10 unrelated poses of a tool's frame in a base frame.
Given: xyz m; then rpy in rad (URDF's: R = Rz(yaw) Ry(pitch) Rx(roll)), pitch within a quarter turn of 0, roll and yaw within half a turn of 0.
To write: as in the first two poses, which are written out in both.
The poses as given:
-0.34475 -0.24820 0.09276 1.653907 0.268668 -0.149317
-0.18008 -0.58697 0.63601 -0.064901 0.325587 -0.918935
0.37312 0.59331 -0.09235 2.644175 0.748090 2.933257
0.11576 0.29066 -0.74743 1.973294 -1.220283 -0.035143
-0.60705 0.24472 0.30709 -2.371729 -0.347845 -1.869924
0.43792 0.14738 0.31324 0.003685 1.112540 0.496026
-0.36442 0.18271 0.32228 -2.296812 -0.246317 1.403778
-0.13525 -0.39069 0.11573 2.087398 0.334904 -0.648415
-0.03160 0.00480 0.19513 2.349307 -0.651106 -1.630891
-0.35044 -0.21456 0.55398 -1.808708 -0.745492 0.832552
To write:
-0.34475 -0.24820 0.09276 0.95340 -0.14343 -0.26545 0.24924 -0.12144 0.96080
-0.18008 -0.58697 0.63601 0.57479 -0.75319 -0.31987 0.78070 0.62188 -0.06145
0.37312 0.59331 -0.09235 -0.71714 0.15161 -0.68024 -0.13580 0.92695 0.34975
0.11576 0.29066 -0.74743 0.34317 -0.01206 0.93920 -0.87737 -0.36111 0.31594
-0.60705 0.24472 0.30709 -0.27704 -0.89836 0.34087 -0.75604 -0.01514 -0.65435
0.43792 0.14738 0.31324 0.38907 0.21055 -0.89683 -0.47302 0.88105 0.00163
-0.36442 0.18271 0.32228 0.16123 0.95632 0.24383 0.68497 0.06944 -0.72525
-0.13525 -0.39069 0.11573 0.75276 -0.57037 -0.32868 -0.07051 -0.56627 0.82119
-0.03160 0.00480 0.19513 -0.04777 -0.79398 0.60607 -0.67504 0.47289 0.56630
-0.35044 -0.21456 0.55398 0.49448 0.54346 0.67833 0.61797 0.32899 -0.71406

